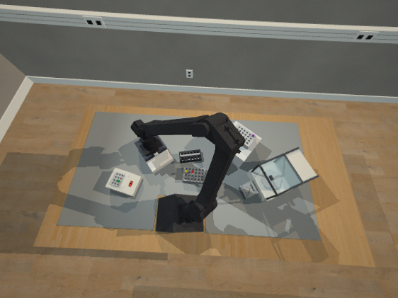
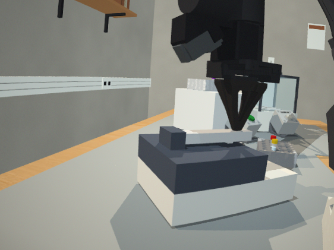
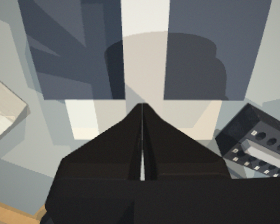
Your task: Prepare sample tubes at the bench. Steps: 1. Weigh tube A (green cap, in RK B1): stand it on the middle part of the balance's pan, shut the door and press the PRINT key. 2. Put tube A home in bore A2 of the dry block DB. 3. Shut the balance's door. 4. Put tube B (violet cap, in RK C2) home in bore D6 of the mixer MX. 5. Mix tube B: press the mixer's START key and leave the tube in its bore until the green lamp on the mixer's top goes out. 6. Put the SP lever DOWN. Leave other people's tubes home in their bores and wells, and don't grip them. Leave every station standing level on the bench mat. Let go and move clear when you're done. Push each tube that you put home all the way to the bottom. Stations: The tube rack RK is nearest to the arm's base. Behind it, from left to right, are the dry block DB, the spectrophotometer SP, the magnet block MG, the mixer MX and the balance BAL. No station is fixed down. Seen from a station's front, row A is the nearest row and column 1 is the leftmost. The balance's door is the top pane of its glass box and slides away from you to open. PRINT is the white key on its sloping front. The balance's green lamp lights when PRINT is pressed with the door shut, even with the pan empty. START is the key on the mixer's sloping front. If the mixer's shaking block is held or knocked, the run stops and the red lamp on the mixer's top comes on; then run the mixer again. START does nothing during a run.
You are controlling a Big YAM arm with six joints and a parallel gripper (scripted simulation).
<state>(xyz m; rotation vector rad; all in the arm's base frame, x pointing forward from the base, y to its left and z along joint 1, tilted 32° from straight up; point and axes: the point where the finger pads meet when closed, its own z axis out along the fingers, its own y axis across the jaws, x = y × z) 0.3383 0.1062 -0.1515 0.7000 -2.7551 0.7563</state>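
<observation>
Right now the SP lever is 30 mm ahead of my hand, 20 mm to the left of it and 20 mm below it. Round my hand: dry block 180 mm to the left, 140 mm behind, 70 mm below; rack RK 210 mm to the right, 130 mm behind, 90 mm below; magnet block 200 mm to the right, 80 mm below, 20 mm behind.
</observation>
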